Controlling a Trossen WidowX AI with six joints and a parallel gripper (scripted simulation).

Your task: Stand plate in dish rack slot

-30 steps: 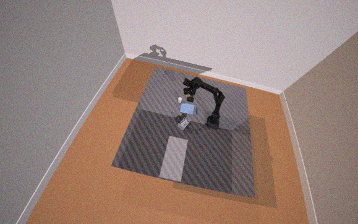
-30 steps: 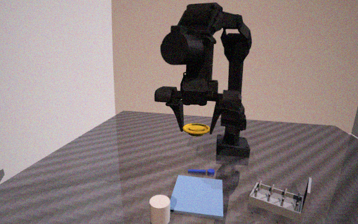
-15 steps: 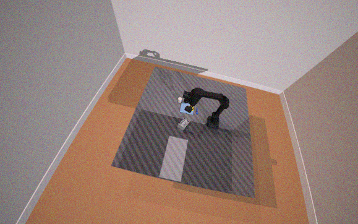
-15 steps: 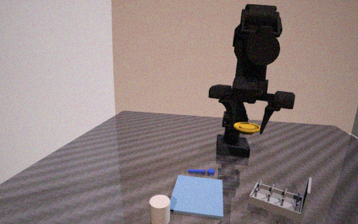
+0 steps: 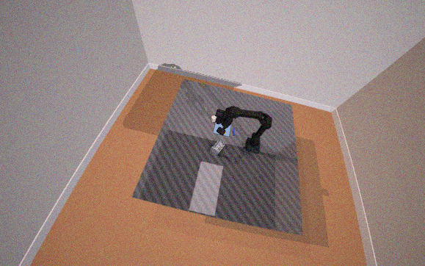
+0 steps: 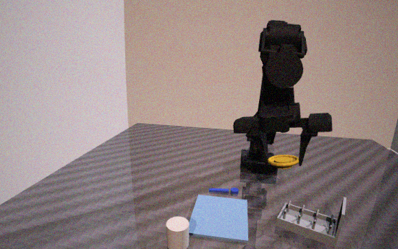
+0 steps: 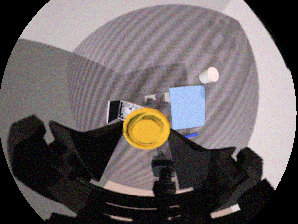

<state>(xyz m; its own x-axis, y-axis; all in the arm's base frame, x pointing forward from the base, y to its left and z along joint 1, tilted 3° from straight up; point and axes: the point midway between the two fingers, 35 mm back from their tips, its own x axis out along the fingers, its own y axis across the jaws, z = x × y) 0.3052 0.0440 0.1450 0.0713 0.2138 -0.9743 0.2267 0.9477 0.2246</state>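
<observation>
Now: gripper tip 13 cm above the white dish rack, 8 cm to the right of it and 1 cm past it. The rest, counted from my gripper tip: small yellow plate 1 cm above; small blue bar 15 cm below, 13 cm to the right, 11 cm behind; light blue flat pad 15 cm below, 12 cm to the right.
</observation>
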